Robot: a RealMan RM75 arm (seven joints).
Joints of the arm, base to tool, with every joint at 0 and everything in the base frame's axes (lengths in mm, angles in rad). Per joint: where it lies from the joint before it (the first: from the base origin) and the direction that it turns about. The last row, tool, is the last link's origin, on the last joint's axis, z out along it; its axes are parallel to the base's.
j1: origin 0 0 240.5 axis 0 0 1
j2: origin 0 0 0 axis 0 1 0
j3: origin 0 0 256 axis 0 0 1
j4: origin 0 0 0 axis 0 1 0
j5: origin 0 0 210 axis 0 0 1
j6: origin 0 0 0 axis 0 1 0
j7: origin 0 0 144 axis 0 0 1
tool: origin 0 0 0
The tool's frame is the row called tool.
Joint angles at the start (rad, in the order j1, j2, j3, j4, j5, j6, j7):
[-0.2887 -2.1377 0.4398 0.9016 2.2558 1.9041 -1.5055]
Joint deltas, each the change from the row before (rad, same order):
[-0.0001 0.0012 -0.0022 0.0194 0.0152 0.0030 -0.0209]
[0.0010 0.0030 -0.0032 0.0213 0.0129 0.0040 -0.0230]
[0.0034 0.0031 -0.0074 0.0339 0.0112 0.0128 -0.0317]
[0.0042 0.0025 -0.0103 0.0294 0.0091 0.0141 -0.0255]
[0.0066 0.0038 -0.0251 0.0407 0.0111 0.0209 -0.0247]
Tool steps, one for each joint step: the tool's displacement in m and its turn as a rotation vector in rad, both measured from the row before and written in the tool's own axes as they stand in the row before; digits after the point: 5 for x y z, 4 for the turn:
[0.00047 -0.00083 -0.00316 0.0106 -0.0188 -0.0118]
[0.00074 -0.00105 -0.00443 0.0140 -0.0171 -0.0127]
[0.00160 -0.00036 -0.00703 0.0179 -0.0156 -0.0157]
[0.00084 0.00017 -0.00673 0.0158 -0.0100 -0.0144]
[0.00067 0.00018 -0.01092 0.0283 -0.0050 -0.0140]

